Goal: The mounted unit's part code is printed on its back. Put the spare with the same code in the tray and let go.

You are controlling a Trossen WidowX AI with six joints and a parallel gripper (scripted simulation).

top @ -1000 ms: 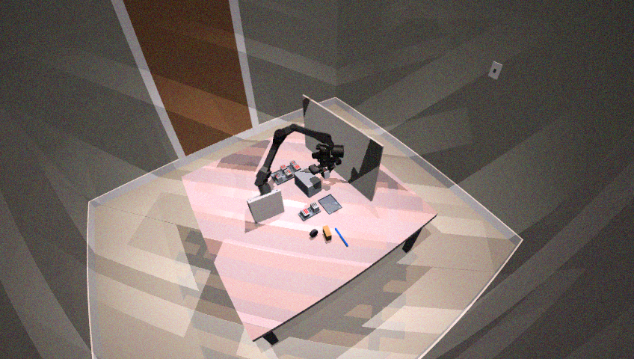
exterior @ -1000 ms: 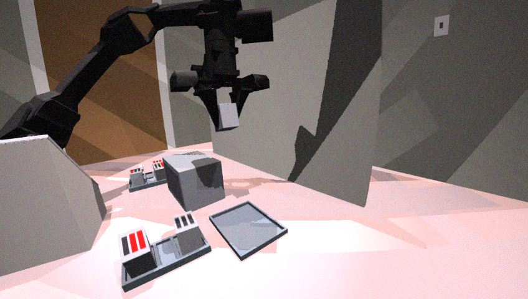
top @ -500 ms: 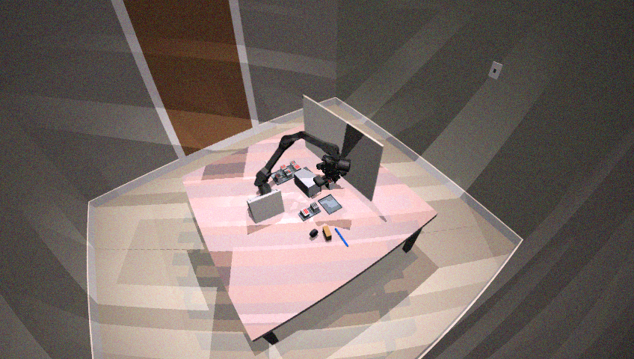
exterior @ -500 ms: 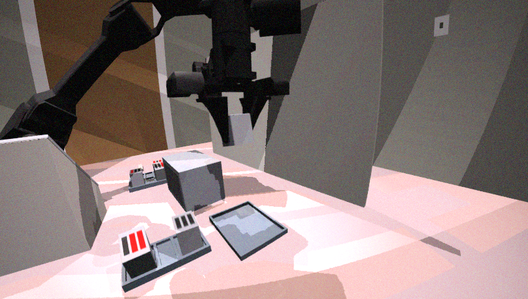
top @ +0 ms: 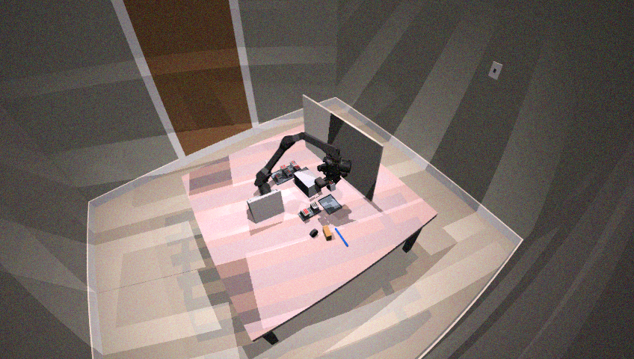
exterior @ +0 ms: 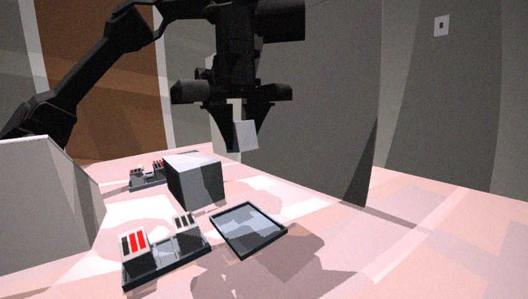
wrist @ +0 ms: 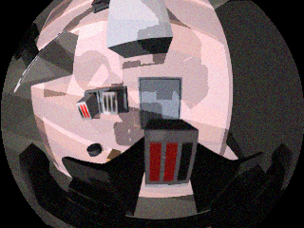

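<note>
My gripper tip is now 150 mm above the flat grey tray. The rest, counted from my gripper tip: grey spare: 30 mm above; then mounted unit: 70 mm behind, 200 mm to the left, 110 mm below; then blue pen: 50 mm behind, 240 mm to the right, 150 mm below.
</note>
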